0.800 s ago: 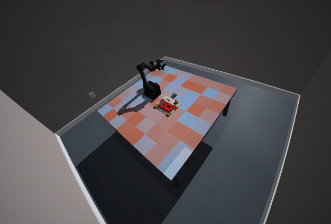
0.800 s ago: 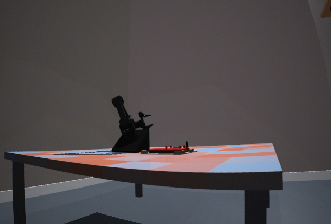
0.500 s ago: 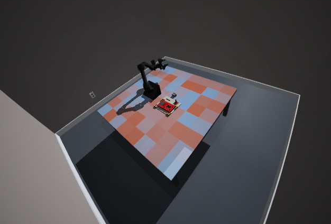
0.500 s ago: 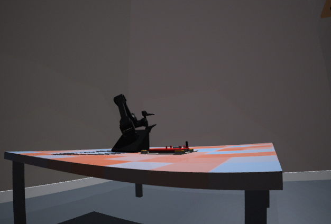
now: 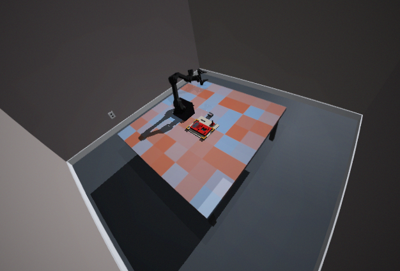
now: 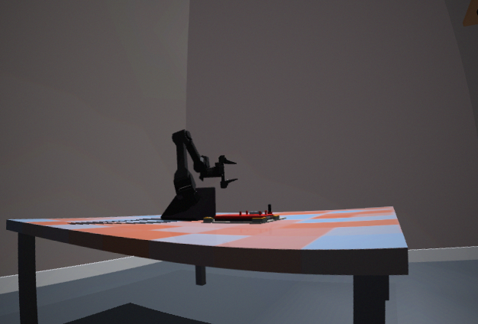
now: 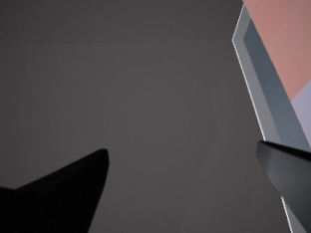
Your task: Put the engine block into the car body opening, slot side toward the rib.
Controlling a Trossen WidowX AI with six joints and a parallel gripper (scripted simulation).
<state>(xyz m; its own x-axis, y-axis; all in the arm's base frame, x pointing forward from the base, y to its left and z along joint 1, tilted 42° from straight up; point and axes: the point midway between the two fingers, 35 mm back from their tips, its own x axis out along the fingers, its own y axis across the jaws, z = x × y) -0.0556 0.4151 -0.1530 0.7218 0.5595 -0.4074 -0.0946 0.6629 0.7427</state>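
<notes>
Now: the engine block 270 mm ahead of my gripper tip, 290 mm to the right of it and 240 mm below it. Round my gripper tip: tan board 320 mm ahead, 480 mm to the right, 240 mm below.
</notes>
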